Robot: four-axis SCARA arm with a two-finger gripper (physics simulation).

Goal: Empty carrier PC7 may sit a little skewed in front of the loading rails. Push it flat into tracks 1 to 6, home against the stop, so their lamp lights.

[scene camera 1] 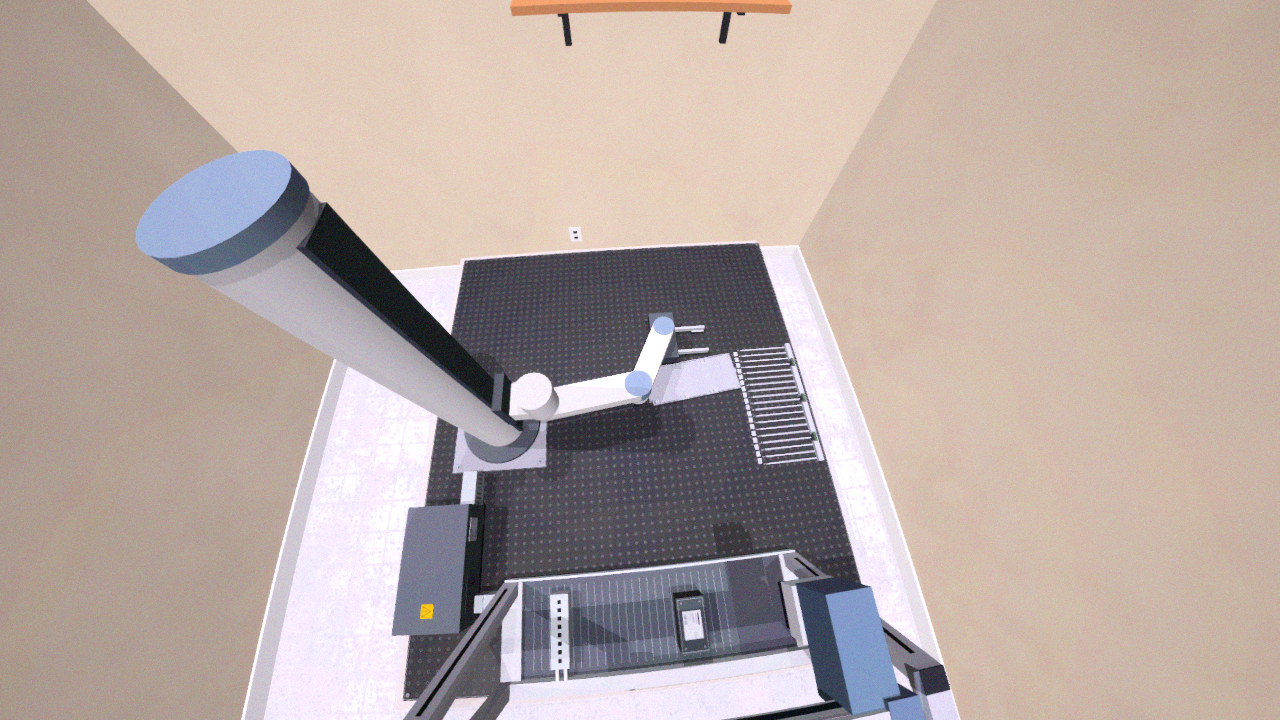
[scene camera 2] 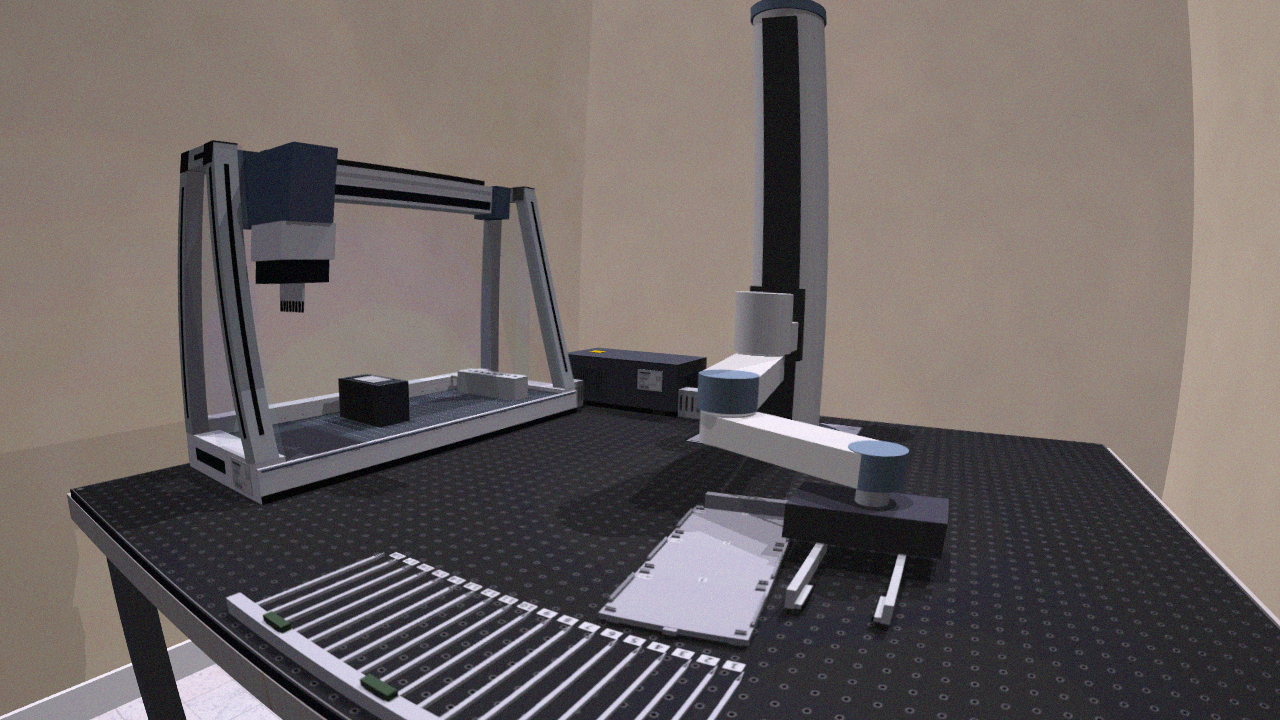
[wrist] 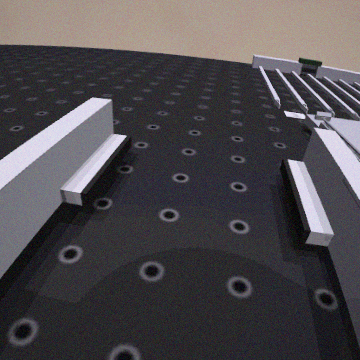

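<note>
The empty carrier PC7 is a flat, pale grey plate. It lies on the table before the loading rails, its front edge close to the numbered ends by the low numbers, outside the tracks. It looks slightly skewed in scene camera 1. A raised strip stands at its rear. The gripper is shut, its fingers still apart and empty. It is low beside the carrier, fingers pointing railward; contact cannot be told. The stop carries dark green blocks; no lit lamp is visible.
A gantry frame with a deck, a black box and a white rack stands across the table. A dark control box stands near the arm's column. The table edge runs beyond the gripper.
</note>
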